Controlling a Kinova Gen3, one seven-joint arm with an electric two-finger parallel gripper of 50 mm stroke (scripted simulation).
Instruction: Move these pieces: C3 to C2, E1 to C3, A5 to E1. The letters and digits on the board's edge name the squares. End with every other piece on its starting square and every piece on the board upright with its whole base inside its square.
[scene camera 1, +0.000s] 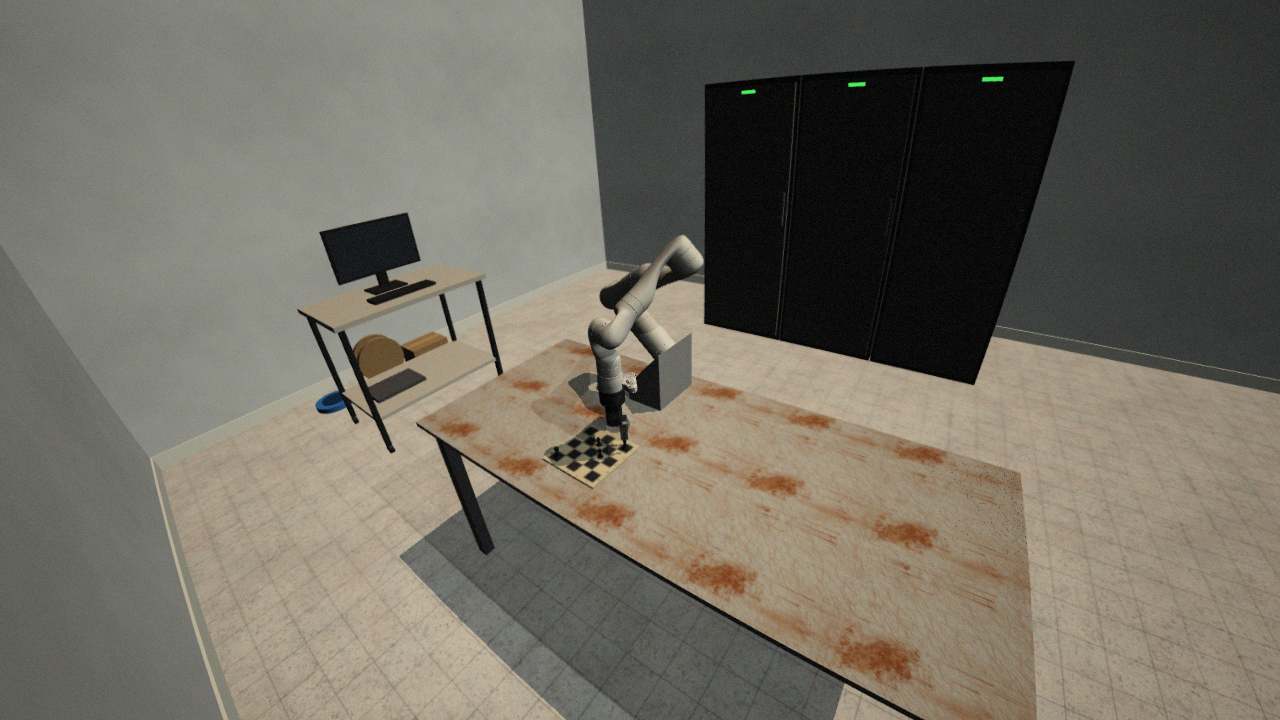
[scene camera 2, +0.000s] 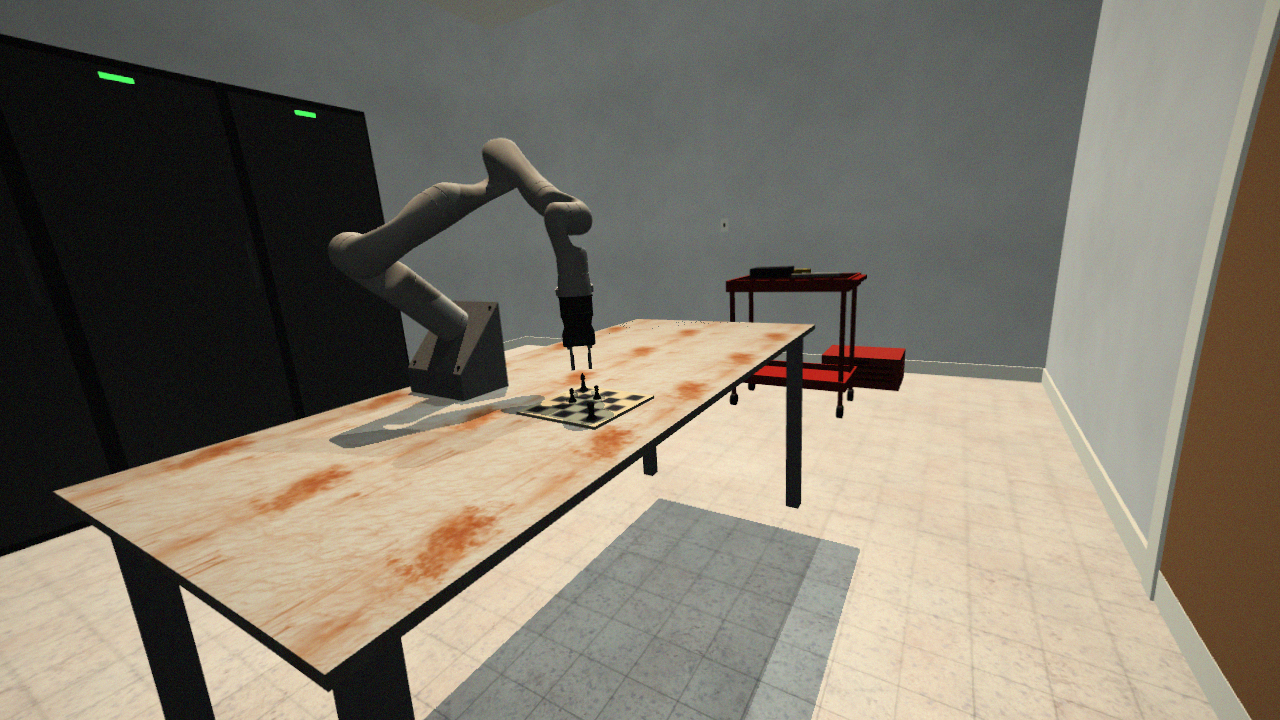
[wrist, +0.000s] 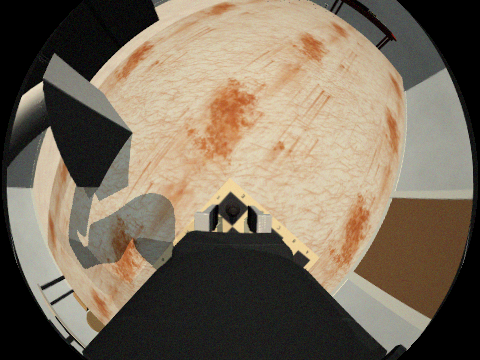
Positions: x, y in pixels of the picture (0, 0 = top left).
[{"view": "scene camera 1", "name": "gripper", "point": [624, 435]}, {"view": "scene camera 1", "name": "chessboard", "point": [579, 453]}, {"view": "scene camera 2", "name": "gripper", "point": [581, 368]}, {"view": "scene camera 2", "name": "chessboard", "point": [613, 403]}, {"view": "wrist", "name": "gripper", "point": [232, 214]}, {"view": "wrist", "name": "chessboard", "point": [230, 192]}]
